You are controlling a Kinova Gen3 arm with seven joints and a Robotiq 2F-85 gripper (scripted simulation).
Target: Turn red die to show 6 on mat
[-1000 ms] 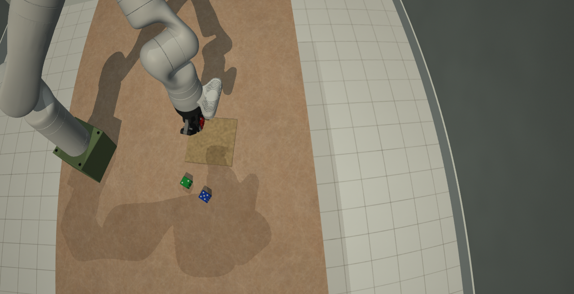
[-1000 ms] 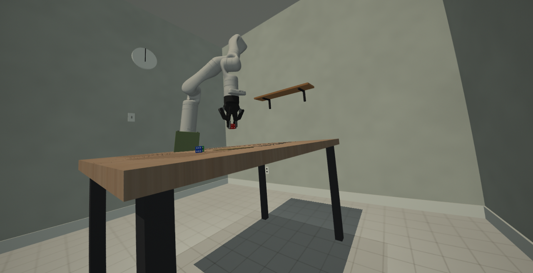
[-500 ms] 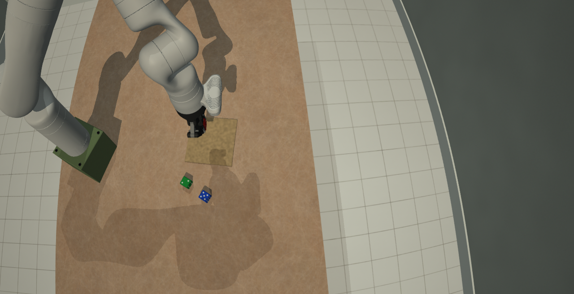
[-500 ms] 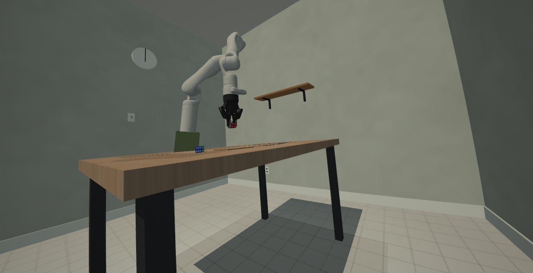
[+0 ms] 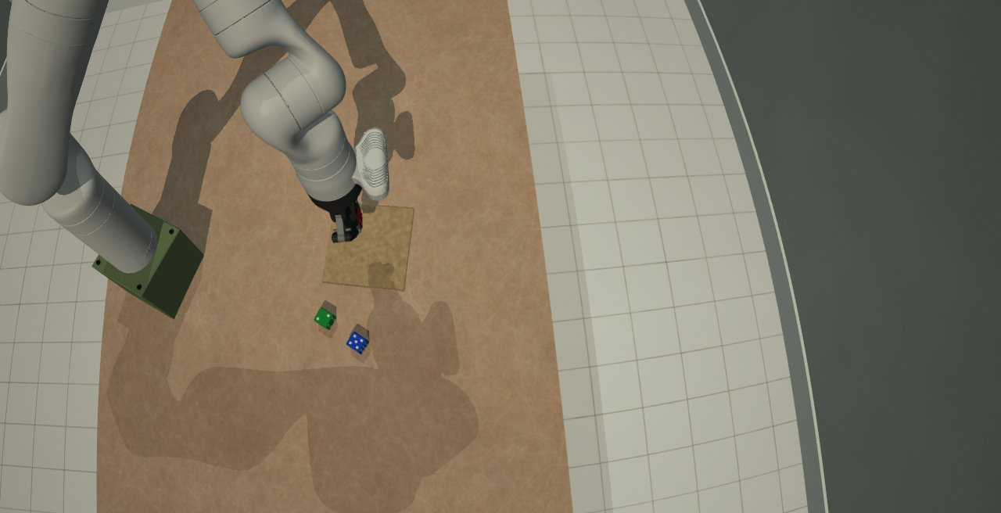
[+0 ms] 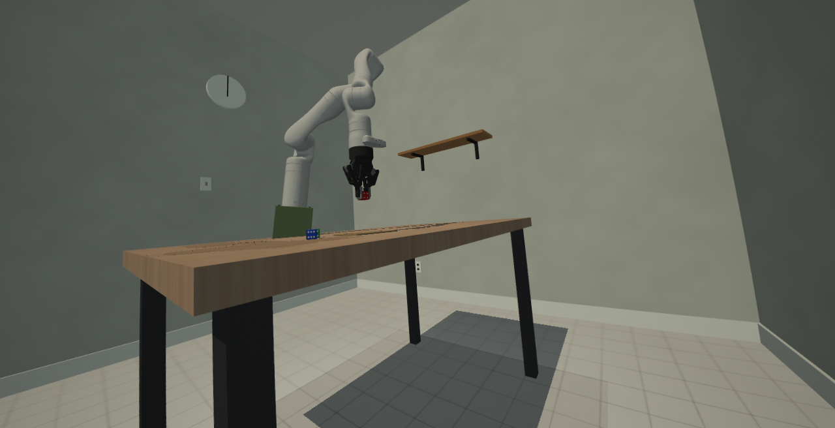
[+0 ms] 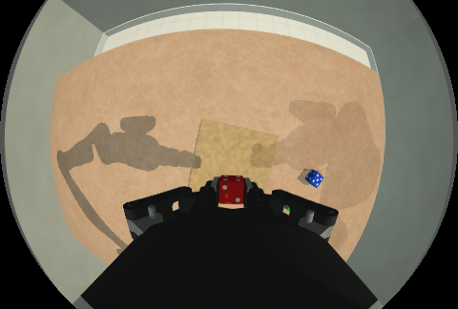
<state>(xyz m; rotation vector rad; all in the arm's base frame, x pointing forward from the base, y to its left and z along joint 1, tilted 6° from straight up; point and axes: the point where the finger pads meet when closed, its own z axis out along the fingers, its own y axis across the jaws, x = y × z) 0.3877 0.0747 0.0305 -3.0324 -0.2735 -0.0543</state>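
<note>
Right now my hand is 120 mm above the tan mat. Round my hand: red die: 10 mm below; then green die: 130 mm to the right, 110 mm below, 50 mm behind; then blue die: 170 mm to the right, 110 mm below, 10 mm ahead.
</note>
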